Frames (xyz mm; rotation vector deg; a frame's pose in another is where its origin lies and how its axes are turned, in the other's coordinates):
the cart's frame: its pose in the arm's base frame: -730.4 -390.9 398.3 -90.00 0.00 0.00
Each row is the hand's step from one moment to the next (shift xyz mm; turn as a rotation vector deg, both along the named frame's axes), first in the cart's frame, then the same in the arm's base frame.
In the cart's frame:
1: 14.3 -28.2 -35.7 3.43 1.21 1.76
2: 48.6 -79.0 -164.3 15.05 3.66 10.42
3: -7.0 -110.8 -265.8 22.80 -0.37 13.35
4: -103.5 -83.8 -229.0 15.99 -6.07 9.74
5: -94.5 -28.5 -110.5 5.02 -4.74 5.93
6: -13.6 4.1 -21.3 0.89 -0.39 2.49
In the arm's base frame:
1: 14.3 -35.7 28.2 3.43 1.76 -1.21
2: 48.6 -164.3 79.0 15.05 10.42 -3.66
3: -7.0 -265.8 110.8 22.80 13.35 0.37
4: -103.5 -229.0 83.8 15.99 9.74 6.07
5: -94.5 -110.5 28.5 5.02 5.93 4.74
6: -13.6 -21.3 -4.1 0.89 2.49 0.39

